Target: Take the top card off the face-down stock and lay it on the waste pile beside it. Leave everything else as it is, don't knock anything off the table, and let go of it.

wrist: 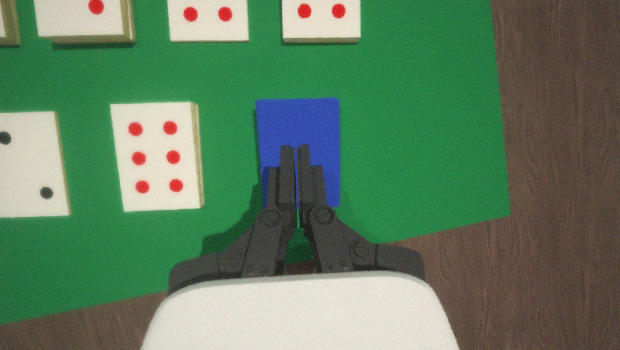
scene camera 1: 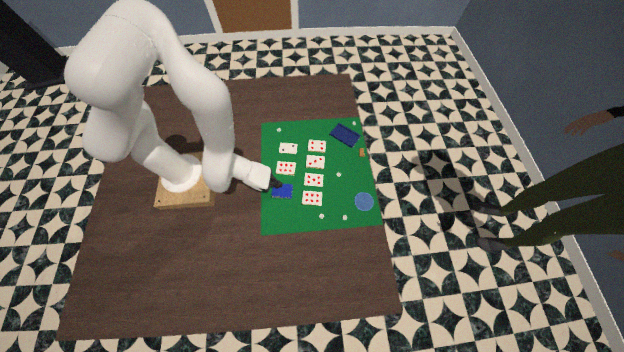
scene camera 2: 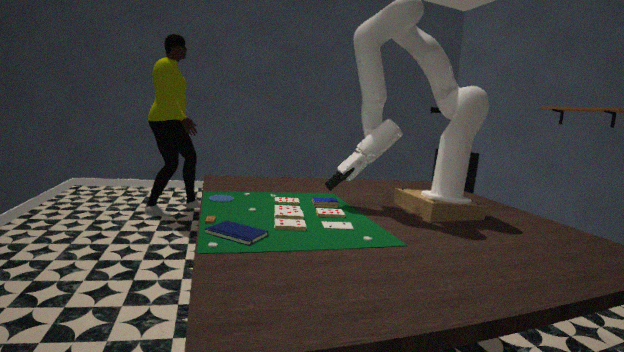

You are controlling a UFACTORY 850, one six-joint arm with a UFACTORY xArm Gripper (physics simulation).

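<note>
The blue face-down stock (scene camera 1: 284, 192) (scene camera 2: 325, 202) (wrist: 299, 120) lies squared up on the green mat (scene camera 1: 290, 222) (scene camera 2: 300, 243) (wrist: 425, 125). Beside it is the waste pile (scene camera 1: 286, 168) (scene camera 2: 330, 213) (wrist: 155, 145), face up, with six red dots on its top card. My gripper (scene camera 1: 280, 185) (scene camera 2: 330, 184) (wrist: 296, 161) is shut and empty. In the wrist view its fingertips are over the middle of the stock and its fingers hide part of the stock's near half. In scene camera 2 they hang above the stock, with a gap between.
A card with two black dots (scene camera 1: 288, 148) (scene camera 2: 337, 225) (wrist: 30, 165) lies past the waste pile. Several red-dotted piles form another row. A dark blue book (scene camera 1: 345, 135) (scene camera 2: 236, 232), a blue disc (scene camera 1: 364, 201) (scene camera 2: 221, 198) and a small orange block (scene camera 1: 362, 152) (scene camera 2: 210, 219) lie farther out.
</note>
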